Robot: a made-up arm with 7 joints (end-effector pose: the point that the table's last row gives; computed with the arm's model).
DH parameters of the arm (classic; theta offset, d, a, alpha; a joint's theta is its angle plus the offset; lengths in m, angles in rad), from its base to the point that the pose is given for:
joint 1: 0 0.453 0 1.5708
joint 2: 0 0.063 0 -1.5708
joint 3: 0 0.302 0.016 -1.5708
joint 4: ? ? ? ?
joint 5: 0 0.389 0 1.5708
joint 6: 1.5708 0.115 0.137 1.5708
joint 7: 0 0.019 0 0
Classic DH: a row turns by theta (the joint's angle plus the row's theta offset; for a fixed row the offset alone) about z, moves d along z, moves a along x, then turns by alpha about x.
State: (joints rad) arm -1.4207 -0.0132 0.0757 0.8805 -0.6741 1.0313 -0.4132
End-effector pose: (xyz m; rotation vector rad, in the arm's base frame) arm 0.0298 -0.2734 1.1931 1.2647 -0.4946 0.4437
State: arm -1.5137 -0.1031 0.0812 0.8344 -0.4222 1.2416 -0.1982
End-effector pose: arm -0.0276 -0.3033 1.1670 1.1249 -0.6369 0.8804
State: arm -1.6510 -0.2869 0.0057 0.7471 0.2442 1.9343 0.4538
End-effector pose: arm -0.1793 -0.3307 1.0302 0.2324 -0.7979 2.0491
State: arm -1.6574 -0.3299 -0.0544 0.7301 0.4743 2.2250 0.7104
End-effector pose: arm -0.2049 -0.3323 0.9607 -0.2326 -0.6405 2.3884
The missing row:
joint 4: 0 0.054 -0.024 1.5708
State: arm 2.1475 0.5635 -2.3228 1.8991 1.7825 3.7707 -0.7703
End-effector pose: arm 0.3554 0.0747 0.5418 0.6965 -1.4961 0.4472
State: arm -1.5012 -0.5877 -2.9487 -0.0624 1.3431 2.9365 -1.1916
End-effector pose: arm -0.0435 -0.2511 0.9671 -0.3332 1.4190 -0.5019
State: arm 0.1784 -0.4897 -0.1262 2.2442 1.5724 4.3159 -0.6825
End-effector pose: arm 0.1988 0.1198 0.3740 0.1510 -0.5251 1.0242
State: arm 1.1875 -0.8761 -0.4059 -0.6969 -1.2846 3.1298 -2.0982
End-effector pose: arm -0.0049 0.1884 0.8789 -1.3516 -1.2823 0.6332
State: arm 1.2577 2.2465 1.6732 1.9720 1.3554 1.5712 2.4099
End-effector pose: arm -0.3329 -0.0082 0.4494 -1.2856 -0.6370 0.6955
